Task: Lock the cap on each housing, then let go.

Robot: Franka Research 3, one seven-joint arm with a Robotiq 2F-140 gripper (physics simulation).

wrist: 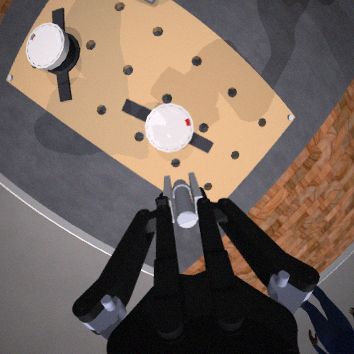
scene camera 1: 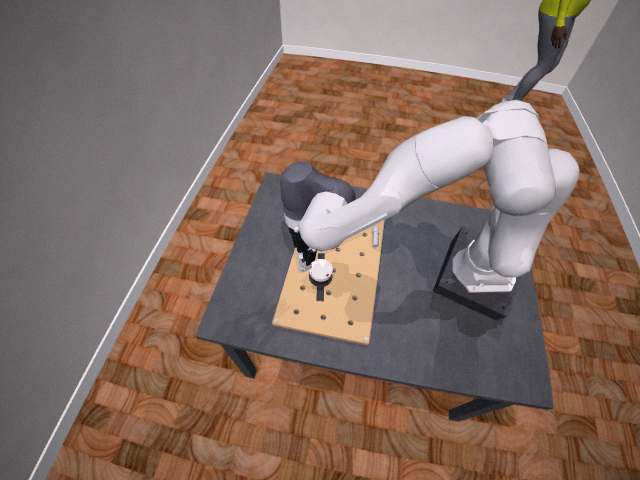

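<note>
A white round cap with a red mark sits on a black housing with a dark bar on the pegboard. A second white cap with a red mark sits on another black housing at the upper left in the wrist view; the arm hides it in the scene view. I cannot tell whether either cap is locked. My gripper is shut on a grey metal pin, held beside the nearer cap, apart from it.
Another grey pin is on the board's far right part. The board has rows of dark holes and lies on the dark table. The arm's base stands at the right of the table. A person stands at the back right.
</note>
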